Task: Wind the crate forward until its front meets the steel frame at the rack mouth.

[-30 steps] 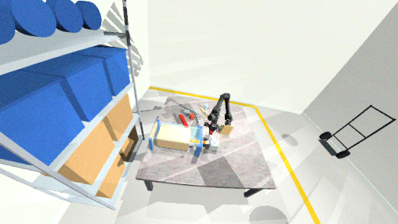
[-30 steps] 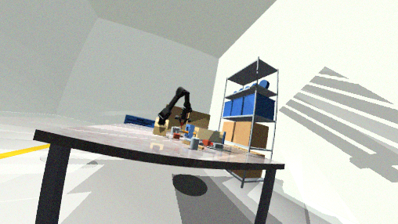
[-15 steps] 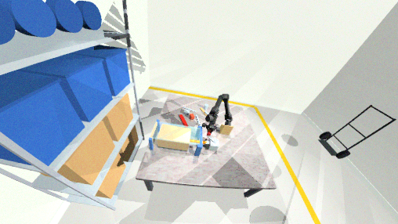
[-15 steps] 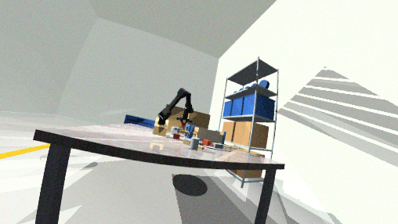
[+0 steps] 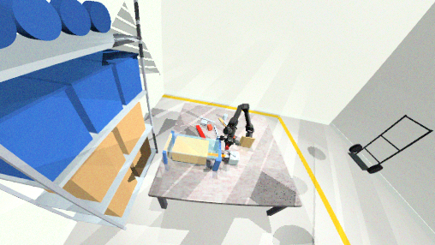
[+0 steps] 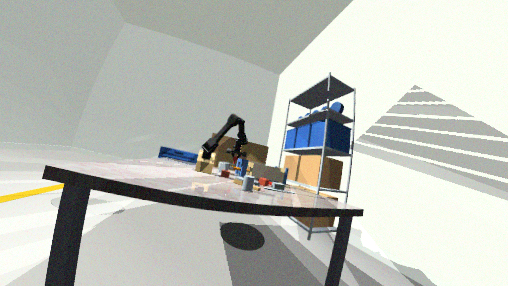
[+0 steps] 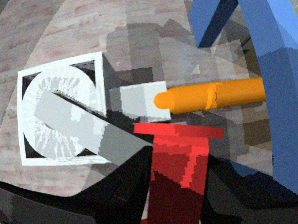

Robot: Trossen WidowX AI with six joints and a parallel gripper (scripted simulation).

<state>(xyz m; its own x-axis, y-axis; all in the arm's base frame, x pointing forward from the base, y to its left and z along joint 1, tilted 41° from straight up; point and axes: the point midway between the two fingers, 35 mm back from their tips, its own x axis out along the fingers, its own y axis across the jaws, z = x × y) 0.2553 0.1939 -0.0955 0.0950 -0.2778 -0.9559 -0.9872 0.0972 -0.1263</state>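
Right now my gripper tip is 110 mm past the winch, 20 mm to the right of it and 100 mm above it. From my gripper tip the other things lie so: red bar 280 mm ahead, 270 mm to the right, 130 mm below.
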